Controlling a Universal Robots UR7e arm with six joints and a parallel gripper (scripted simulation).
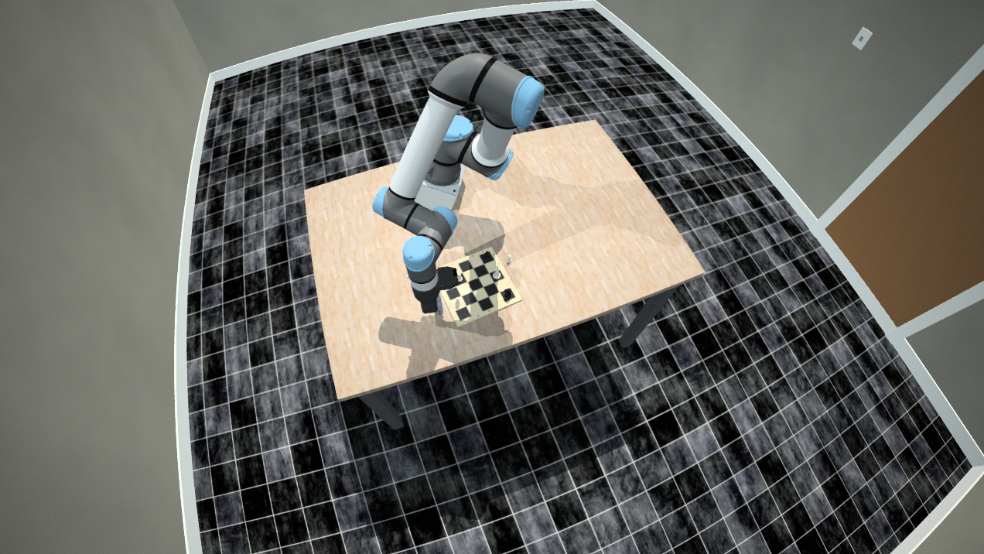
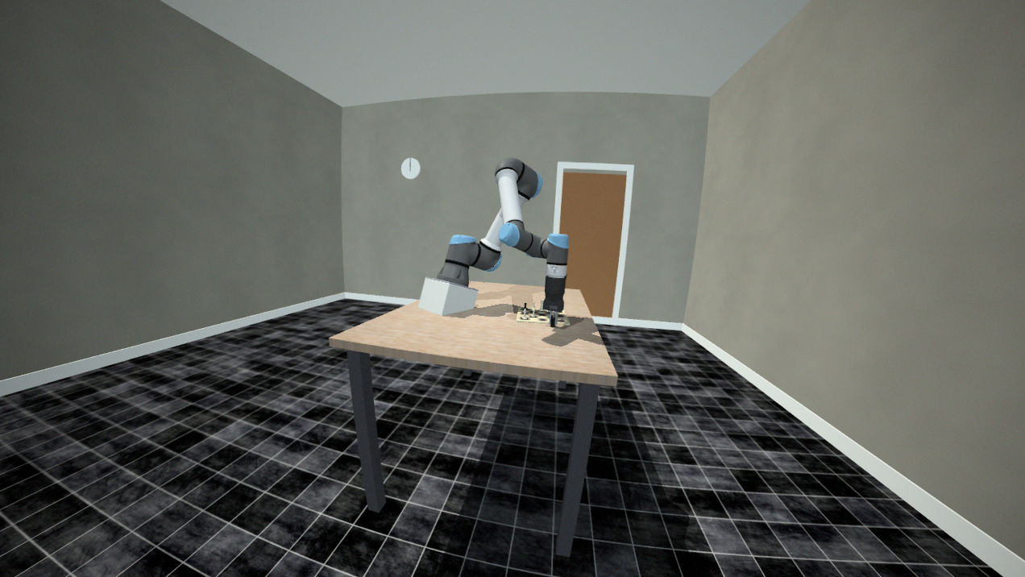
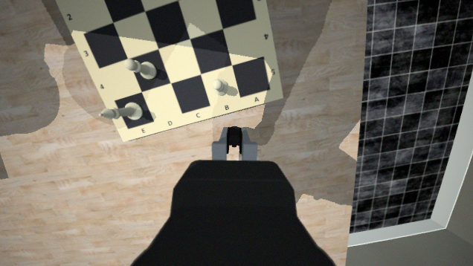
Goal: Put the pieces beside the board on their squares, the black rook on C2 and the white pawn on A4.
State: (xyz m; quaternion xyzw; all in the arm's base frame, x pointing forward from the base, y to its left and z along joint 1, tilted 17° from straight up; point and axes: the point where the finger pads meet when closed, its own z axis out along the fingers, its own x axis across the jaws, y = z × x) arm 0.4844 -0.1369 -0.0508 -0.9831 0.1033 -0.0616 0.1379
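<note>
My gripper is now 50 mm past the chessboard, 130 mm to the right of it and 20 mm above it. Also, from my hand: black rook: 10 mm below.
</note>
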